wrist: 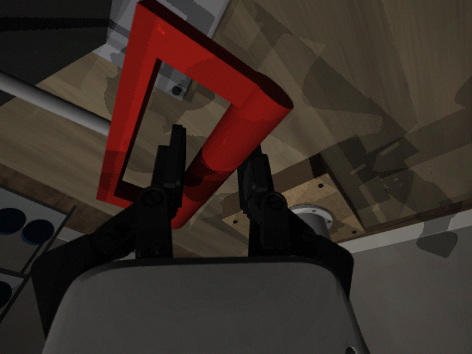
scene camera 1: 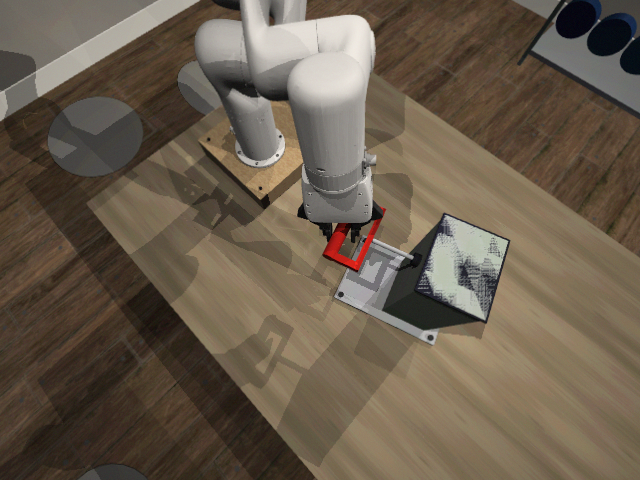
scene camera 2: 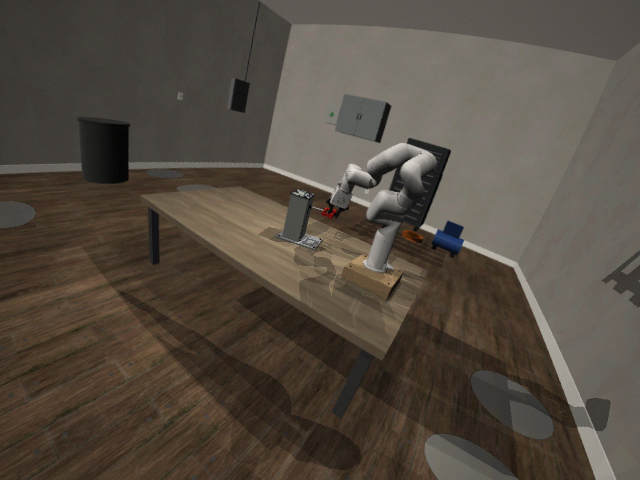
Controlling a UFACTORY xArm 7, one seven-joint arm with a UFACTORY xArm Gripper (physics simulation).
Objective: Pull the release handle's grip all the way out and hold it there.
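Observation:
The release handle is a red rectangular frame with a thick round grip bar (scene camera 1: pixel 337 243) (scene camera 2: pixel 328 212) (wrist: pixel 235 131). My gripper (scene camera 1: pixel 341 236) (wrist: pixel 214 144) is shut on the grip bar, one finger inside the frame and one outside. The bar runs slanted between the fingers in the wrist view. A pale rod (scene camera 1: pixel 390 248) (scene camera 2: pixel 317 208) (wrist: pixel 55 105) joins the frame's far side to a black collar (scene camera 1: pixel 415 259) on the tall dark housing (scene camera 1: pixel 403 304) (scene camera 2: pixel 297 219). A long stretch of rod shows between frame and collar. How much rod is inside the housing is hidden.
The housing stands on a light grey base plate (scene camera 1: pixel 356 295) (scene camera 2: pixel 315 244) with bolts, on the wooden table (scene camera 1: pixel 516 387) (scene camera 2: pixel 217 232). The handle is above the table. The arm's wooden mounting block (scene camera 1: pixel 279 180) (scene camera 2: pixel 361 279) (wrist: pixel 340 200) is on the table near one end.

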